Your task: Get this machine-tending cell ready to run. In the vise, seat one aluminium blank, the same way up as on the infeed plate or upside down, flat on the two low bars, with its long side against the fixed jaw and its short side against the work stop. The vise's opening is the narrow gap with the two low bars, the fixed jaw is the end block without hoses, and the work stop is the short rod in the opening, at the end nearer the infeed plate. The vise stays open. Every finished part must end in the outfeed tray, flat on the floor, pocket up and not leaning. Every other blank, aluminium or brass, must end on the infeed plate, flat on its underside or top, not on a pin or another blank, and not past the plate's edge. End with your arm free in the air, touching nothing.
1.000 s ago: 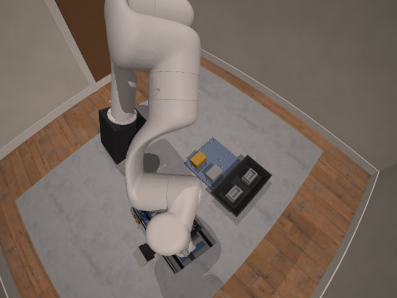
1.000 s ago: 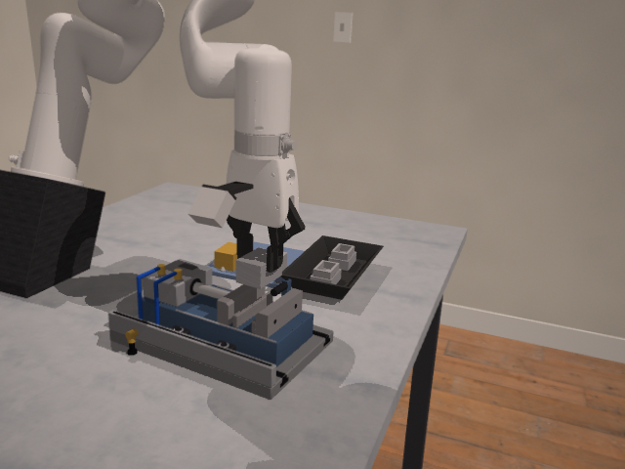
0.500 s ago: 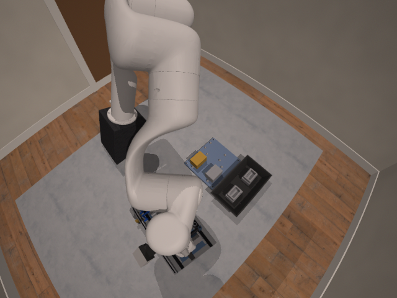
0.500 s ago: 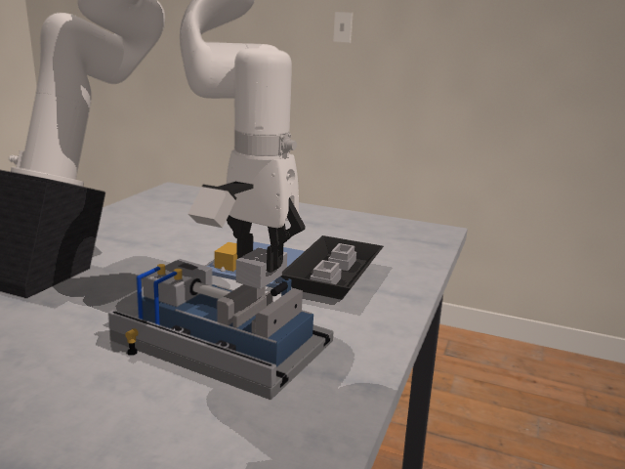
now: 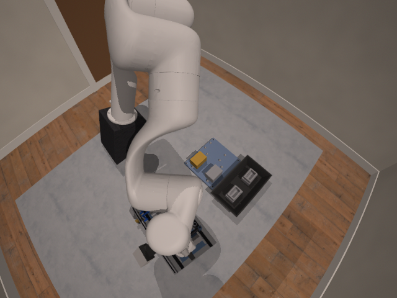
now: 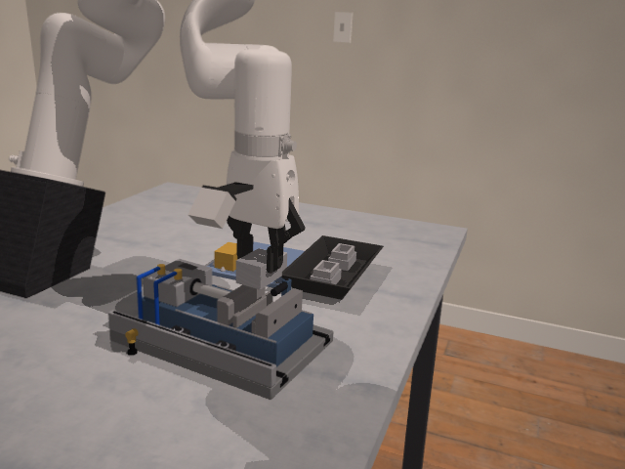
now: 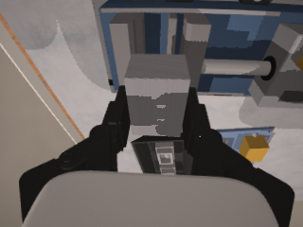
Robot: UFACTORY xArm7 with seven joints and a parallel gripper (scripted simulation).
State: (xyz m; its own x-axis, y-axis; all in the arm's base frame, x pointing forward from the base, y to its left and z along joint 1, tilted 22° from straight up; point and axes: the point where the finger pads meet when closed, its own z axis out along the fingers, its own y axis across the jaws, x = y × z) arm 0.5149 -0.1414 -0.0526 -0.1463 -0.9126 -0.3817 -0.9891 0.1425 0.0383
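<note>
Right now the piston rod is 9 cm below my hand, 8 cm behind it and 2 cm to the left of it. From my hand the other things lie so: grey rail (13 cm below, 8 cm to the right, 8 cm behind); then vise bed (13 cm below, 6 cm behind, 2 cm to the left); then brass blank (28 cm to the left, 19 cm behind, 14 cm below).
</note>
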